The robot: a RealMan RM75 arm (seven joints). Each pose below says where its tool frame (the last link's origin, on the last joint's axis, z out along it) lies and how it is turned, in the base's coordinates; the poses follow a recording.
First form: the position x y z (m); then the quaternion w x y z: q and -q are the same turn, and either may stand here.
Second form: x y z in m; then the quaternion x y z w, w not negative. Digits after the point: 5 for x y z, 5 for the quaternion.
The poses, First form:
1: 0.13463, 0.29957, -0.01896, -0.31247, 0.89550, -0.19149, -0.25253
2: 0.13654, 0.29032, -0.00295, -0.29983, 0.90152, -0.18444, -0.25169
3: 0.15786, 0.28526, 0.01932, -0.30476, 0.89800, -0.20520, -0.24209
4: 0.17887, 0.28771, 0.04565, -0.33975, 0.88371, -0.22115, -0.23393
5: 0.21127, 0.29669, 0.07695, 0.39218, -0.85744, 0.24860, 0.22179
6: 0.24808, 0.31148, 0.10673, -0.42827, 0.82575, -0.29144, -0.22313
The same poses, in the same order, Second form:
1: 0.13463, 0.29957, -0.01896, -0.89550, 0.19149, 0.25253, 0.31247
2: 0.13654, 0.29032, -0.00295, -0.90152, 0.18444, 0.25169, 0.29983
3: 0.15786, 0.28526, 0.01932, -0.89800, 0.20520, 0.24209, 0.30476
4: 0.17887, 0.28771, 0.04565, -0.88371, 0.22115, 0.23393, 0.33975
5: 0.21127, 0.29669, 0.07695, -0.85744, 0.24860, 0.22179, 0.39218
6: 0.24808, 0.31148, 0.10673, -0.82575, 0.29144, 0.22313, 0.42827
